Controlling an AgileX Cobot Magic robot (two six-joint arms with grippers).
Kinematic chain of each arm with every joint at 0, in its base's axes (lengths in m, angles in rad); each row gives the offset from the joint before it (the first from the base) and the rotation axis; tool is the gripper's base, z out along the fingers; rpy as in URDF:
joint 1: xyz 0 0 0.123 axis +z
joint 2: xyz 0 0 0 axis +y
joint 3: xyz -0.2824 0 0.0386 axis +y
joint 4: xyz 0.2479 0 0.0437 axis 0.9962 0 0.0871
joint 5: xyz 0 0 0 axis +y
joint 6: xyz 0.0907 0 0.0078 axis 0.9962 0 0.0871
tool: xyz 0 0 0 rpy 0 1.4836 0
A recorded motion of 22 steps. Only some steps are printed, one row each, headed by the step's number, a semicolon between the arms.
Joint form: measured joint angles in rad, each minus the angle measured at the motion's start. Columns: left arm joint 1, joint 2, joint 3, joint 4, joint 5, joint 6; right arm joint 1, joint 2, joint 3, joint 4, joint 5, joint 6.
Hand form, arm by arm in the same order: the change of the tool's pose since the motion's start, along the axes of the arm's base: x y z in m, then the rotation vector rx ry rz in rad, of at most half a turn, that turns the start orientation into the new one. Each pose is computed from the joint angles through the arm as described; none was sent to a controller.
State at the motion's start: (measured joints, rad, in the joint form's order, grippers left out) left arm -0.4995 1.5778 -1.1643 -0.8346 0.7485 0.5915; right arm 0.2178 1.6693 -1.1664 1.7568 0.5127 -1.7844
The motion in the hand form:
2: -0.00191 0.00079 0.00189 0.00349 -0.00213 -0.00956; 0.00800 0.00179 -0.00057 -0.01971 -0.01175 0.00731
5: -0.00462 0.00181 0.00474 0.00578 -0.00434 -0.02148; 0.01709 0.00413 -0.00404 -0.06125 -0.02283 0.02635
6: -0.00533 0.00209 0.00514 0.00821 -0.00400 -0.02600; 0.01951 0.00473 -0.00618 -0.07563 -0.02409 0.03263
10: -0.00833 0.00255 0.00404 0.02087 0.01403 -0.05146; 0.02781 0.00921 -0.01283 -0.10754 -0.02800 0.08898
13: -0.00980 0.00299 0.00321 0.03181 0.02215 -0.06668; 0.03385 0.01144 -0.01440 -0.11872 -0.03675 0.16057
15: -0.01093 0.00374 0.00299 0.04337 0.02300 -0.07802; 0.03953 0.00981 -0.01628 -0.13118 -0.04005 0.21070
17: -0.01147 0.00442 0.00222 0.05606 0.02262 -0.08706; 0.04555 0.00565 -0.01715 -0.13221 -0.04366 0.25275
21: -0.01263 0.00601 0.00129 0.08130 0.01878 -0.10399; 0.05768 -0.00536 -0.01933 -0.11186 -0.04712 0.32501
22: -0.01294 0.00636 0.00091 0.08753 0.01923 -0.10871; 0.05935 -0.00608 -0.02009 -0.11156 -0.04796 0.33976
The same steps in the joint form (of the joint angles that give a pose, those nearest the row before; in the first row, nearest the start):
2: 0.0000 -0.0073 0.0000 0.0069 0.0105 0.0000; 0.0000 0.0280 -0.0356 -0.0229 -0.0021 0.0000
5: 0.0000 -0.0177 0.0000 0.0135 0.0247 0.0000; 0.0000 0.0638 -0.0760 -0.0750 -0.0021 0.0059
6: 0.0000 -0.0197 0.0000 0.0168 0.0297 0.0000; 0.0000 0.0747 -0.0851 -0.0908 -0.0020 0.0061
10: 0.0000 -0.0208 0.0010 0.0270 0.0619 0.0000; -0.0018 0.1192 -0.1268 -0.1510 0.0381 0.0150
13: 0.0000 -0.0208 0.0009 0.0372 0.0796 0.0000; -0.0127 0.1536 -0.1713 -0.2070 0.1090 0.0291
15: 0.0000 -0.0226 0.0009 0.0500 0.0908 0.0000; -0.0286 0.1817 -0.2081 -0.2543 0.1652 0.0413
17: 0.0000 -0.0227 0.0009 0.0635 0.0985 0.0000; -0.0501 0.2085 -0.2447 -0.2849 0.2241 0.0479
21: 0.0000 -0.0246 0.0009 0.0916 0.1122 0.0000; -0.0968 0.2638 -0.3157 -0.3139 0.3433 0.0525
22: 0.0000 -0.0246 0.0009 0.0980 0.1166 0.0000; -0.1012 0.2735 -0.3278 -0.3207 0.3614 0.0525

